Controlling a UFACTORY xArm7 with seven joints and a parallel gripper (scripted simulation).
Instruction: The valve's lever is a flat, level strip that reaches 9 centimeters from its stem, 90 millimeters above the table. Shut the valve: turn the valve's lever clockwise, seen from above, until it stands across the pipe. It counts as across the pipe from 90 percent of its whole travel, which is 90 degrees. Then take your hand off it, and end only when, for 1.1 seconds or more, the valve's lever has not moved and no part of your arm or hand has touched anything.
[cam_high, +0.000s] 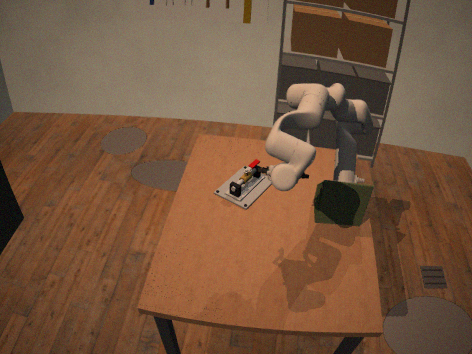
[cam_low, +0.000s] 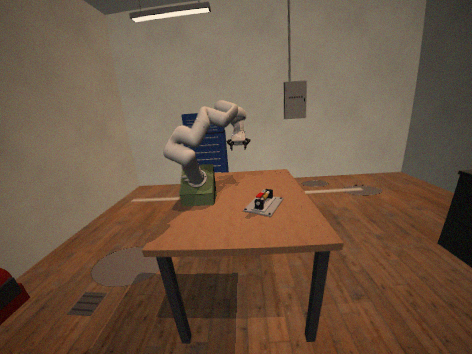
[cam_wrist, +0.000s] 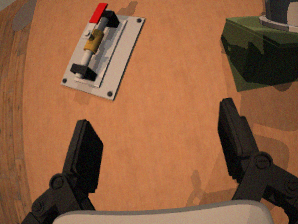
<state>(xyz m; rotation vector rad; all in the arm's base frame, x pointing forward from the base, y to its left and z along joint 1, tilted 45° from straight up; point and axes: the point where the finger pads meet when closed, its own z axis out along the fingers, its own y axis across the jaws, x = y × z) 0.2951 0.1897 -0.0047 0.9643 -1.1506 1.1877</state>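
Right now the red lever is 30 cm to the right of my hand, 22 cm below it and 11 cm ahead of it.
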